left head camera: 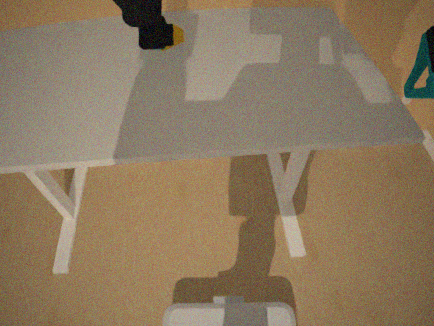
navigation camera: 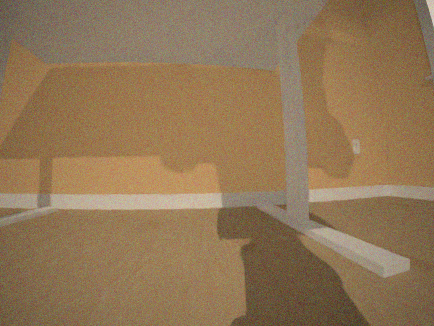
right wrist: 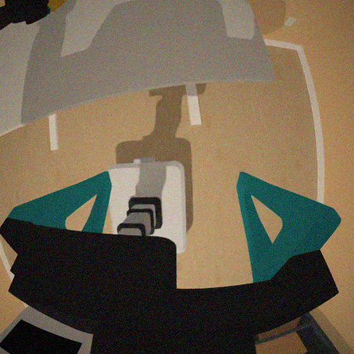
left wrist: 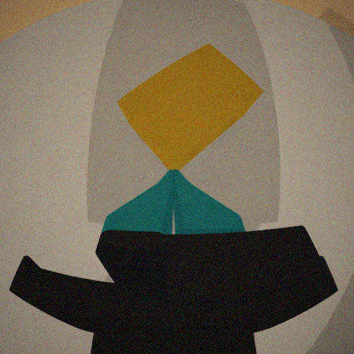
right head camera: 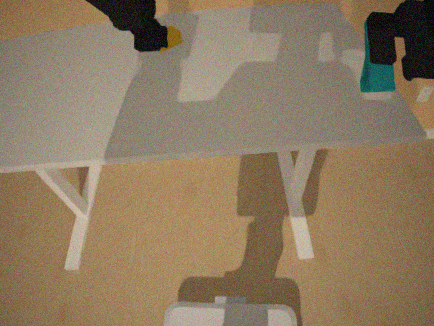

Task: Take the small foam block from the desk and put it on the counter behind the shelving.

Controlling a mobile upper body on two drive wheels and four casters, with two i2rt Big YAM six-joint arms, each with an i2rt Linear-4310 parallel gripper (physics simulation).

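Frame: origin at the left arm's base, x up, y left, z back, level; centimetres.
Seen in the pictures: left gripper, fingertip midpoint: [left head camera: 161,45] [right head camera: 159,47]; right gripper, fingertip midpoint: [right head camera: 404,89].
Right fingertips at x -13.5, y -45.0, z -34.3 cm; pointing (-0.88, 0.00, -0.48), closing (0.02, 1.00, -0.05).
Observation:
A point is followed by its place in that frame.
The small foam block [left wrist: 189,105] is mustard yellow and lies flat on the grey desk [left head camera: 195,94] {y -12.2, x -46.0, z -73.0 cm} near its far edge; it also shows in the left head view [left head camera: 177,35] {y -5.0, x -42.7, z -100.4 cm} and the right head view [right head camera: 173,36] {y -4.6, x -42.3, z -100.0 cm}. My left gripper [left wrist: 175,171] is shut with nothing between its teal fingers; their tips meet at the block's near corner. In the head views the black left gripper [left head camera: 153,35] covers the block's left side. My right gripper [right wrist: 175,173] [right head camera: 377,75] is open and empty, held off the desk's right end.
The desk stands on white angled legs [left head camera: 66,224] over a tan floor. My own base [left head camera: 227,312] {y -21.8, x -115.0, z -28.2 cm} is in front of the desk. A tan wall with a white baseboard [navigation camera: 140,200] {y 20.1, x -135.6, z -128.3 cm} lies behind the desk.

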